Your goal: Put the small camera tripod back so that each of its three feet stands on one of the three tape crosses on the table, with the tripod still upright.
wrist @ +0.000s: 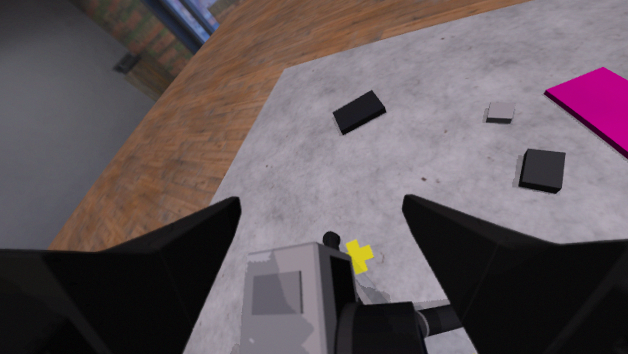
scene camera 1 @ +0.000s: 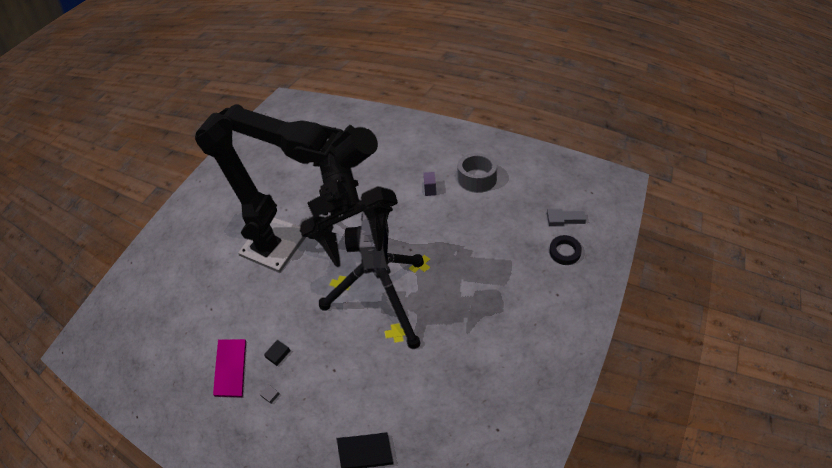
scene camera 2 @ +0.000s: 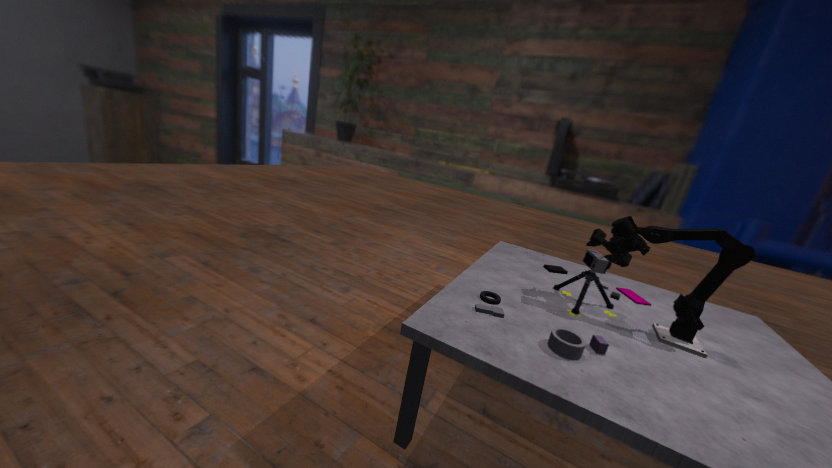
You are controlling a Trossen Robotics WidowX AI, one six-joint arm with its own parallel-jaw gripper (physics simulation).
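Places are measured from the arm's base along level axes (x ahead, y left, z up), in metres.
Where they show: gripper, fingertip midpoint: (wrist: 322,203) (scene camera 1: 358,258) (scene camera 2: 594,251); arm's base, origin of the base link: (scene camera 1: 265,244) (scene camera 2: 680,336).
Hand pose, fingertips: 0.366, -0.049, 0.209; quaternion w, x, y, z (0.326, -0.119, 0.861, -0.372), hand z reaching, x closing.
Observation:
Things, the pixels of their top centre, and the offset from my fingertips, as dx, dy, dz. "*": a spot on its surface instead.
- small tripod, surface spot: (scene camera 1: 374,260) * +0.011, +0.030, -0.027
- yellow cross, surface spot: (scene camera 1: 420,265) * -0.007, +0.191, -0.217
- left cross, surface spot: (scene camera 1: 339,284) * -0.089, +0.018, -0.150
- magenta slab, middle of its top: (scene camera 1: 229,366) (wrist: 624,111) (scene camera 2: 633,295) -0.205, -0.274, -0.214
- small black block, middle of its top: (wrist: 543,167) (scene camera 1: 276,351) -0.135, -0.174, -0.207
- small grey block, middle of its top: (scene camera 1: 268,392) (wrist: 501,109) -0.083, -0.268, -0.210
- black slab, middle of its top: (scene camera 1: 364,450) (wrist: 356,110) (scene camera 2: 555,268) +0.159, -0.261, -0.207
- grey ring, middle of its top: (scene camera 1: 477,165) (scene camera 2: 568,336) -0.038, +0.509, -0.174
- purple block, middle of its top: (scene camera 1: 429,177) (scene camera 2: 600,339) -0.122, +0.415, -0.182
- grey bar, middle of its top: (scene camera 1: 567,215) (scene camera 2: 489,308) +0.228, +0.494, -0.207
- black ring, middle of its top: (scene camera 1: 566,247) (scene camera 2: 490,295) +0.266, +0.394, -0.207
The small tripod (scene camera 1: 374,260) (scene camera 2: 589,275) stands upright with a grey camera (scene camera 2: 596,261) (wrist: 285,295) on top. In scene camera 1, its far-right foot (scene camera 1: 417,260) overlaps a yellow cross (scene camera 1: 421,267). Its left foot (scene camera 1: 324,303) is off the left cross (scene camera 1: 338,283), and its near foot (scene camera 1: 413,341) (wrist: 331,239) is beside the near cross (scene camera 1: 395,332) (wrist: 360,256). My gripper (scene camera 1: 359,256) (wrist: 322,203) is open and empty, close to the camera. In the wrist view the camera shows low between the fingers, partly cut off. Exact finger contact is unclear.
A magenta slab (scene camera 1: 229,367), a small black block (scene camera 1: 277,352), a small grey block (scene camera 1: 269,394) and a black slab (scene camera 1: 365,449) lie around the tripod. A grey ring (scene camera 1: 477,181), a purple block (scene camera 1: 429,183), a grey bar (scene camera 1: 566,218) and a black ring (scene camera 1: 555,259) lie farther off.

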